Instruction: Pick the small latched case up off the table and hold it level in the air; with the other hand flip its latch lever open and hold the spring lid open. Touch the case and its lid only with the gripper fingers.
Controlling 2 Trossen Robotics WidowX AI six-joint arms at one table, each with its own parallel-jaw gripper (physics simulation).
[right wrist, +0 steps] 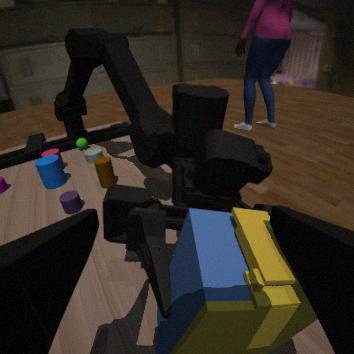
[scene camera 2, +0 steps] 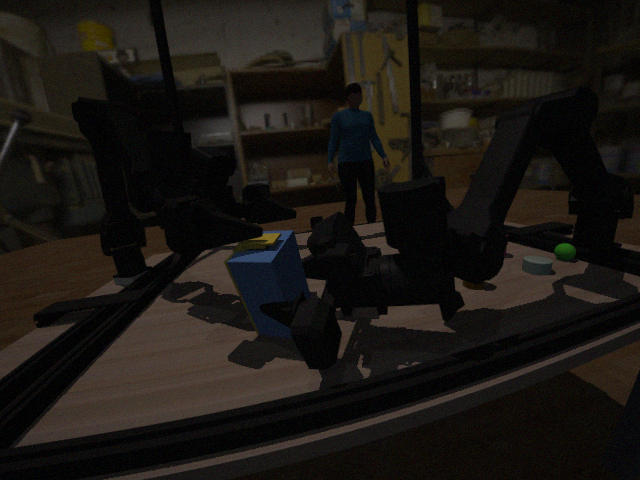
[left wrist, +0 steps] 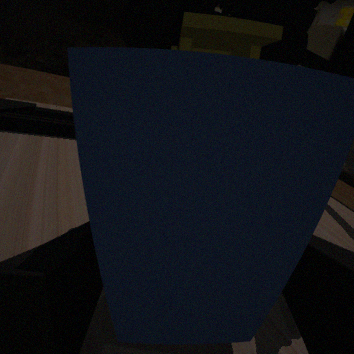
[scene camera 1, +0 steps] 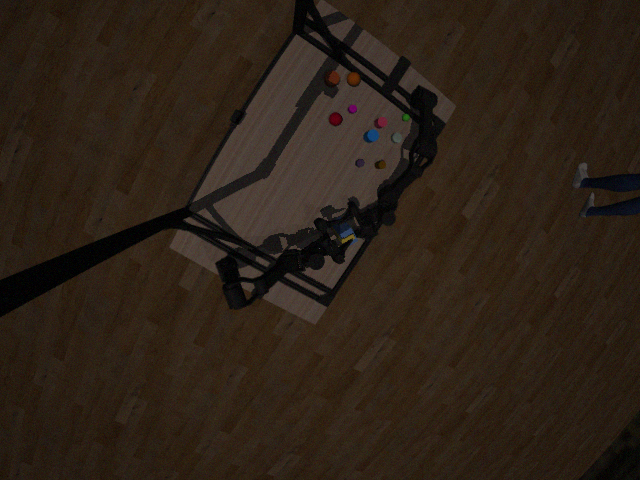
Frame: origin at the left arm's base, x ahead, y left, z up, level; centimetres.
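Seen in the pictures: left gripper, fingertip midpoint: (scene camera 2: 273, 288) (left wrist: 191, 221); right gripper, fingertip midpoint: (right wrist: 184, 215) (scene camera 2: 281, 222) (left wrist: 347, 55) (scene camera 1: 347, 229); left arm's base at its link origin: (right wrist: 76, 134) (scene camera 2: 592, 243) (scene camera 1: 416, 100); right arm's base at its link origin: (scene camera 2: 132, 272) (scene camera 1: 228, 264).
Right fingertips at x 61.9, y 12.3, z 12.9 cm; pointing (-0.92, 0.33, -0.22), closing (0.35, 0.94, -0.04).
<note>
Pixels of each thing's top centre, then the offset from my right fingertips to it.
- blue case at its top centre: (left wrist: 263, 49) (right wrist: 234, 239) (scene camera 2: 265, 232) (scene camera 1: 347, 235) dx +1.8, dy +1.8, dz -0.7 cm
- yellow latch lever at its top centre: (left wrist: 219, 28) (right wrist: 266, 234) (scene camera 2: 258, 235) dx +2.2, dy +3.4, dz -0.7 cm
- purple cylinder at its top centre: (right wrist: 68, 195) (scene camera 1: 360, 163) dx -24.4, dy -11.4, dz -12.0 cm
- brown cylinder at its top centre: (right wrist: 101, 159) (scene camera 1: 382, 164) dx -29.8, dy -4.7, dz -9.3 cm
- blue cylinder at its top centre: (right wrist: 46, 159) (scene camera 1: 373, 135) dx -35.5, dy -15.9, dz -9.1 cm
- green ball at its top centre: (scene camera 2: 566, 243) (right wrist: 80, 137) (scene camera 1: 407, 116) dx -53.1, dy -10.4, dz -11.4 cm
The blue case (scene camera 1: 343, 228) (scene camera 2: 266, 289) (left wrist: 210, 190) (right wrist: 220, 255) is held above the table, leaning slightly in scene camera 2. Its yellow lid (right wrist: 225, 325) appears shut against one side. The yellow latch lever (scene camera 2: 268, 240) (left wrist: 232, 32) (right wrist: 265, 245) lies along the top face; whether its end is lifted is unclear. My left gripper (scene camera 2: 293, 289) is shut on the case, one finger on each side. My right gripper (scene camera 2: 278, 222) is open and empty at the top of the case, one finger close beside the lever; contact cannot be told.
A purple cylinder (scene camera 1: 359, 162) (right wrist: 71, 202), a brown cylinder (scene camera 1: 381, 164) (right wrist: 105, 172), a blue cylinder (scene camera 1: 371, 135) (right wrist: 51, 172) and a green ball (scene camera 1: 406, 117) (scene camera 2: 565, 252) (right wrist: 82, 143) stand on the table beyond the arms. A black frame runs along the table edges.
</note>
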